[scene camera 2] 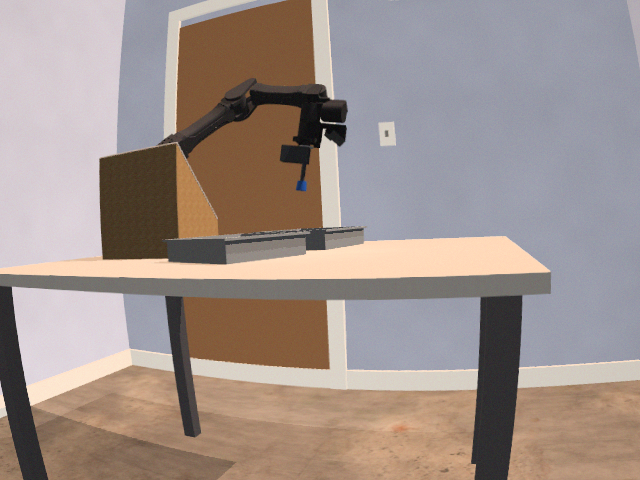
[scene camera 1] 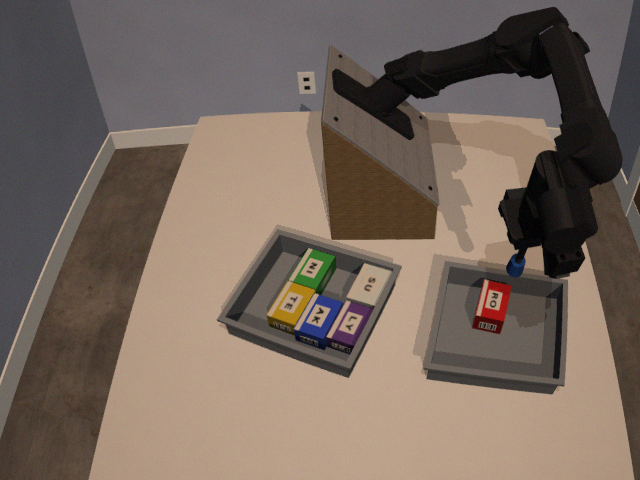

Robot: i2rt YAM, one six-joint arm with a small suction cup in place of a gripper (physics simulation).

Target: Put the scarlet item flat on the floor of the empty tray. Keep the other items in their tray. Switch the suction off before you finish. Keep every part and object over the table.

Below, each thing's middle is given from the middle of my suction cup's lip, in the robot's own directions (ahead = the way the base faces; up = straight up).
Now: suction cup 140 mm above the red box (scene camera 1: pixel 492 306), 30 mm past it and 10 mm to the left of it. Also, from my suction cup: white box (scene camera 1: pixel 371 280): 230 mm to the right, 140 mm below, 90 mm behind; then yellow box (scene camera 1: pixel 288 307): 360 mm to the right, 150 mm below, 70 mm behind.
